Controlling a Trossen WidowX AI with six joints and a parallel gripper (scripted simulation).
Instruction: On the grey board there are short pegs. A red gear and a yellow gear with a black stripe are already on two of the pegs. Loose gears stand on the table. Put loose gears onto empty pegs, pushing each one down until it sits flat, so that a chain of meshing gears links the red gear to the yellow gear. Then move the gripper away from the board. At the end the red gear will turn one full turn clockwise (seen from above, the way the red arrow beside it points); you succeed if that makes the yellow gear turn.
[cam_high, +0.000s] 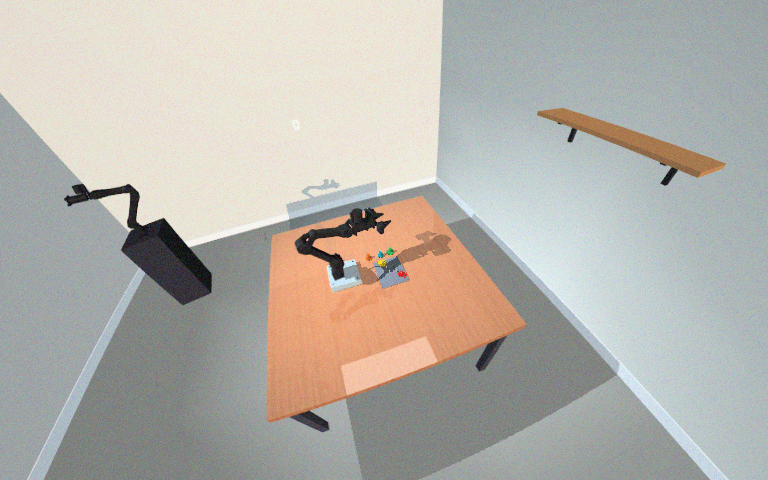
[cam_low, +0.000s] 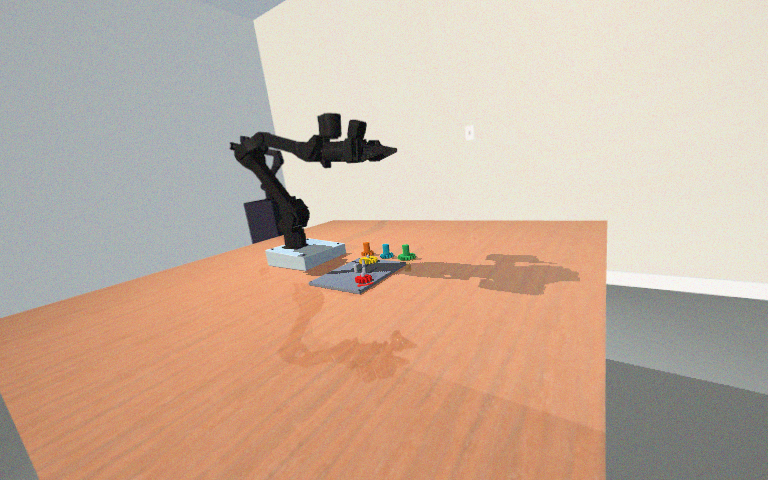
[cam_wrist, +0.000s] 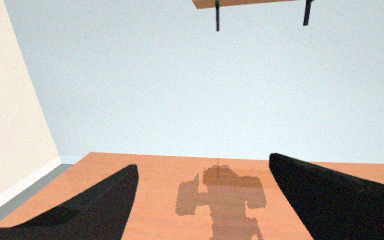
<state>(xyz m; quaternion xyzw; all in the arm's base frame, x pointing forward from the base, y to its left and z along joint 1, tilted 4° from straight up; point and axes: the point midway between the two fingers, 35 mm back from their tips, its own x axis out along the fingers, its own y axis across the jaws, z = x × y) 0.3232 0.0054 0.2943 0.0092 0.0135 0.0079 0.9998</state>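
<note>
The orange gear is 140 mm behind my gripper tip, 50 mm to the left of it and 300 mm below it. Round my gripper tip: teal gear: 60 mm behind, 30 mm to the left, 300 mm below; then yellow gear: 90 mm behind, 50 mm to the right, 300 mm below; then green gear: 20 mm to the left, 300 mm below.
</note>
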